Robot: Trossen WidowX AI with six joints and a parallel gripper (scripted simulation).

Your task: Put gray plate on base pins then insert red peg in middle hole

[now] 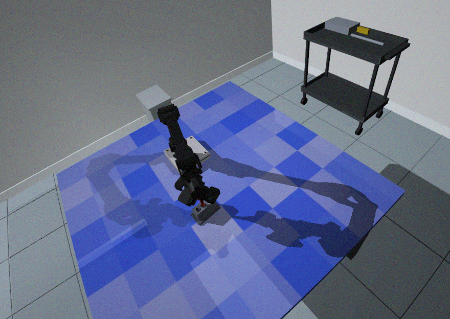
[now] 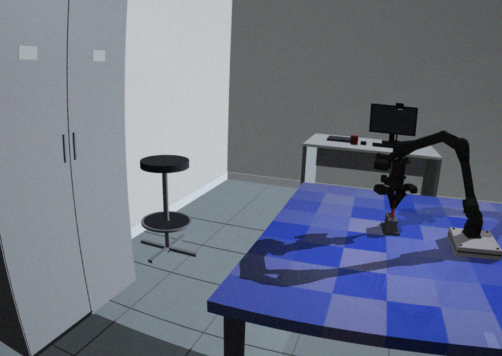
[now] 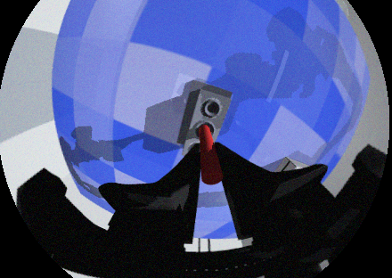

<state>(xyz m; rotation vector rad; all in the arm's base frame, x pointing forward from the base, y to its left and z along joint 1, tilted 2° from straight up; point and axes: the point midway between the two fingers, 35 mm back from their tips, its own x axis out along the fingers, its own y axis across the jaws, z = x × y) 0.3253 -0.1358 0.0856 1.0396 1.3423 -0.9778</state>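
Right now the red peg is right at my gripper tip. From my gripper tip the other things lie so: gray base: 9 cm below; then gray plate: 5 cm below.
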